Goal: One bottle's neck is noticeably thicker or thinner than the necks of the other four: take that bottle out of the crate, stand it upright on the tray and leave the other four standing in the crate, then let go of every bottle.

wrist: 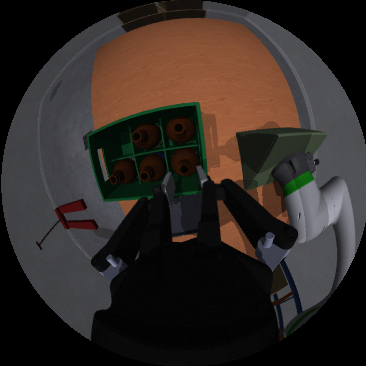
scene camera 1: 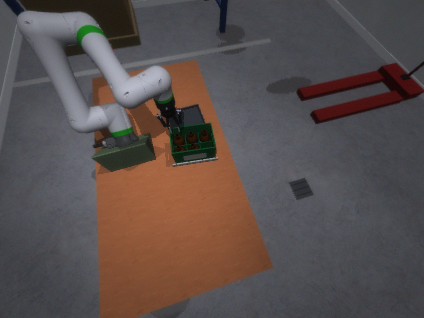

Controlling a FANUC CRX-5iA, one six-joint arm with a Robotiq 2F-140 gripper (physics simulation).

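Frame: origin at the arm's base, x right, y down, z ahead, level; millimetres.
Where they show: gripper, between the fingertips: (wrist: 185, 176) (scene camera 1: 175, 130); arm's base, origin of its link: (wrist: 288, 163) (scene camera 1: 127, 142).
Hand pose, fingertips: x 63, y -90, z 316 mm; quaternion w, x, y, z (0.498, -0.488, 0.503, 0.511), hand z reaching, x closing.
Observation:
Each offset is from my fingertips to the centre of the thing. "spot": to the spot under its first point.
The green crate @[dx +51, dy +128, dz +89 mm] (scene camera 1: 210, 153) (wrist: 115, 192) holds five brown bottles upright. In the wrist view they are a bottle @[dx +95, dy +130, dz +81 mm] (wrist: 146, 136) and a bottle @[dx +84, dy +130, dz -8 mm] (wrist: 181, 129) in the upper row, and a bottle @[dx +23, dy +130, dz +179 mm] (wrist: 123, 171), a bottle @[dx +7, dy +130, dz +92 mm] (wrist: 152, 167) and a bottle @[dx -1, dy +130, dz +5 mm] (wrist: 185, 161) in the lower row. The upper left compartment is empty. I cannot surely tell which neck differs. The dark grey tray (scene camera 1: 194, 115) (wrist: 185, 215) lies behind the crate, partly hidden by my gripper. My gripper (scene camera 1: 175, 129) (wrist: 185, 176) is partly open and empty, above the crate's edge beside the lower right bottle.
A dark green slanted block (scene camera 1: 127, 156) (wrist: 260, 150) stands left of the crate in the scene view, beside the arm's base. A light strip @[spot: dx +154, dy +197, dz +72 mm] (scene camera 1: 195, 162) lies along the crate's front. A red forked frame (scene camera 1: 357, 104) (wrist: 80, 224) stands on the floor farther away.

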